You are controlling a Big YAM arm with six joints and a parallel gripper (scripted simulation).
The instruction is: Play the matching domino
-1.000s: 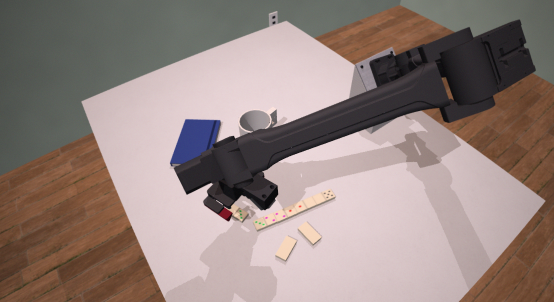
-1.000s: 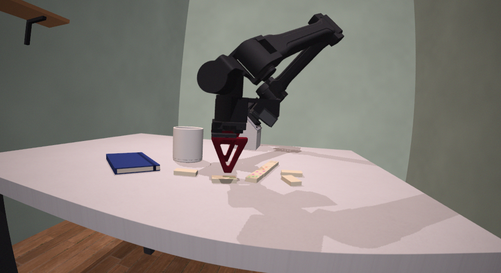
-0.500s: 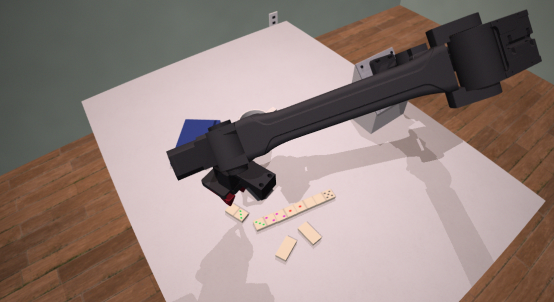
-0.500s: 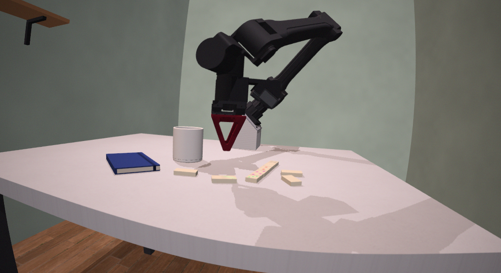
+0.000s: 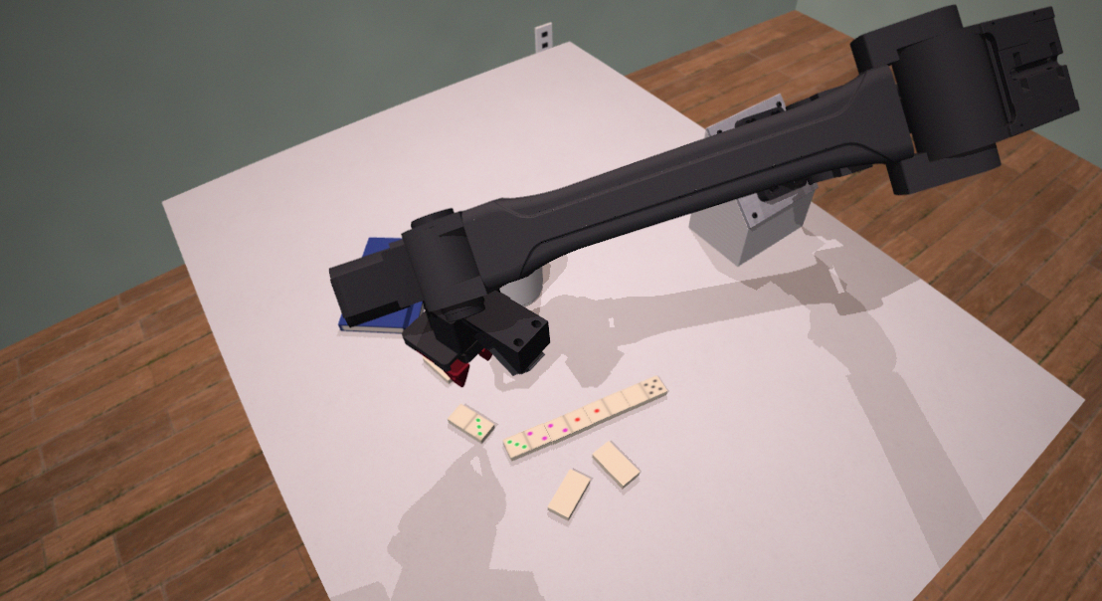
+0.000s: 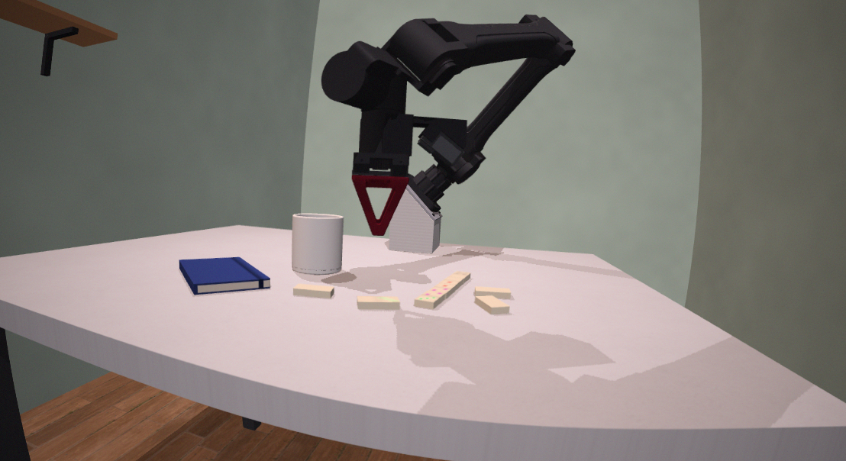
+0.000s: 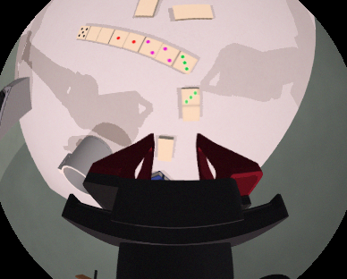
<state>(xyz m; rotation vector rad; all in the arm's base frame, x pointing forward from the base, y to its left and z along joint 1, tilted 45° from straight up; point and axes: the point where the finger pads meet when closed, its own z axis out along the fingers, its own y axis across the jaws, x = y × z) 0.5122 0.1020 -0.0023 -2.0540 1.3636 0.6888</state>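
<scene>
My hand is 2 cm short of the domino, 1 cm to the right of it and 10 cm above it. Round my hand: white mug 14 cm behind, 16 cm to the right, 6 cm below; blue notebook 1 cm ahead, 26 cm to the right, 9 cm below.
</scene>
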